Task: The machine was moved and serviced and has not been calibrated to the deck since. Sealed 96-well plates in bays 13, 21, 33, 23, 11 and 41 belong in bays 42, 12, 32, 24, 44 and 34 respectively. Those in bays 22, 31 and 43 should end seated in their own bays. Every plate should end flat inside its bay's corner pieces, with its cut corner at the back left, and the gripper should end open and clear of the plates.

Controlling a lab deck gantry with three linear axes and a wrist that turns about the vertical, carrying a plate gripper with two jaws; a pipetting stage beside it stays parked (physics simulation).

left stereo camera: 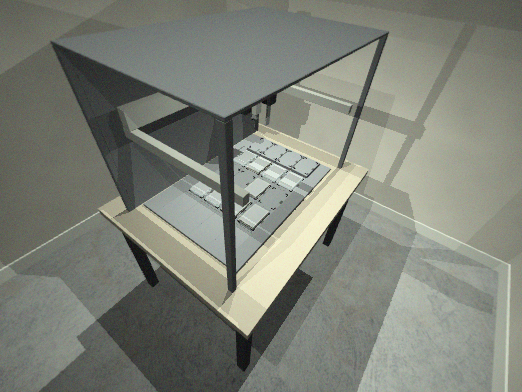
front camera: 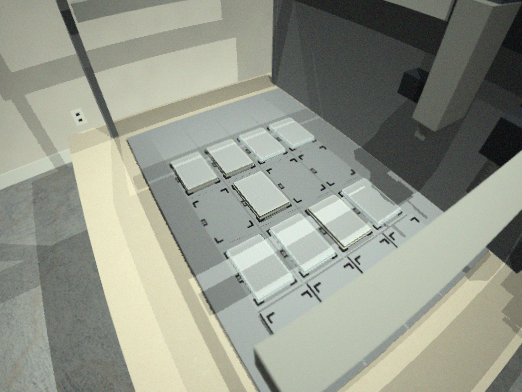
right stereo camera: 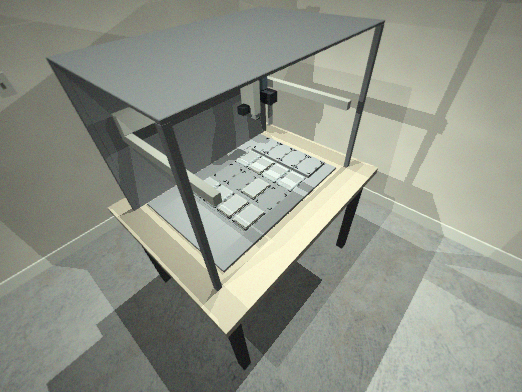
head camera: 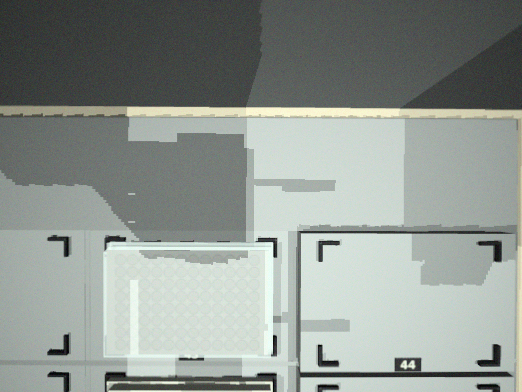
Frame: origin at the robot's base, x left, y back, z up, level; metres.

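Where they show: gripper, between the fingertips: [left stereo camera: 259,121] [right stereo camera: 263,121]; robot's base, origin of its link: [left stereo camera: 253,230] [front camera: 169,165] [right stereo camera: 246,230].
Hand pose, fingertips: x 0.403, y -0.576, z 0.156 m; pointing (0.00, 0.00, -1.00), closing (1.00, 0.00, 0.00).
Observation:
Things, the pixels of their top centre, and the offset from my fingertips. "pt": a spot on its surface instead.
- bay 22, a spot on its surface: [front camera: 262,195] [right stereo camera: 257,186] pt dx -0.252, dy +0.334, dz -0.142 m
- Bay 44, a spot on its surface: [head camera: 407,300] pt dx -0.032, dy +0.020, dz -0.142 m
- grey roof, a spot on its surface: [left stereo camera: 220,65] pt dx -0.326, dy +0.651, dz +0.535 m
Nine pale sealed plates lie on the deck. By the layout, bays 13 [front camera: 260,267] [right stereo camera: 291,180], 23 [front camera: 302,242], 33 [front camera: 340,220] and 43 [front camera: 372,200] [head camera: 187,300] hold plates in one line. Plates in bays 11 [front camera: 195,172] [left stereo camera: 253,216], 21 [front camera: 230,157], 31 [front camera: 262,143] and 41 [front camera: 292,132] form another. The plate in bay 22 [front camera: 262,195] [right stereo camera: 256,188] lies between the lines. Bay 44 [head camera: 407,300] has no plate on it. The head hardware hangs high near the back; the gripper's jaws cannot be made out, nor their opening. Cut corners are too faint to tell.
A pale column [front camera: 462,75] [right stereo camera: 251,100] hangs above the deck's back, with dark blocks beside it. A long pale beam [front camera: 390,280] crosses the front view. Dark posts [left stereo camera: 227,200] [right stereo camera: 187,200] and a grey roof [left stereo camera: 220,65] [right stereo camera: 215,70] enclose the deck.

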